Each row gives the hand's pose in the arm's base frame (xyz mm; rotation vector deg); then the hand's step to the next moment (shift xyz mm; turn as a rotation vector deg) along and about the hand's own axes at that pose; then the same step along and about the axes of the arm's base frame.
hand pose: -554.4 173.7 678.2 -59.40 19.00 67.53
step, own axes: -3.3 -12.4 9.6 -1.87 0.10 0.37
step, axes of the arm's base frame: 6.8 5.6 13.4 -0.94 -0.82 1.45
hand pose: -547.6 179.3 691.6 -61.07 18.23 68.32
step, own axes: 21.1 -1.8 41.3 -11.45 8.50 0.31
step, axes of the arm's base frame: -3.0 45.8 7.0 -11.95 -6.73 3.93
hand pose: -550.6 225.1 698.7 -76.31 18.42 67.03
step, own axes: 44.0 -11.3 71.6 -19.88 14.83 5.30
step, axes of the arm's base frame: -1.3 84.5 -6.4 -22.79 -7.59 8.15
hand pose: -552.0 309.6 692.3 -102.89 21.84 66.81
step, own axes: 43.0 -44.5 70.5 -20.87 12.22 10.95
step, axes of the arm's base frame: 12.5 90.6 -20.6 -24.64 -1.77 9.71
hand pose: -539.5 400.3 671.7 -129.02 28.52 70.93
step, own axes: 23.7 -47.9 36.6 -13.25 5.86 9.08
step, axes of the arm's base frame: 13.9 58.5 -24.1 -16.03 1.66 5.71
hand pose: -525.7 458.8 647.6 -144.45 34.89 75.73
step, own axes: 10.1 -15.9 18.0 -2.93 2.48 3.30
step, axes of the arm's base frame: -0.7 18.5 -18.4 -5.03 -0.18 0.52
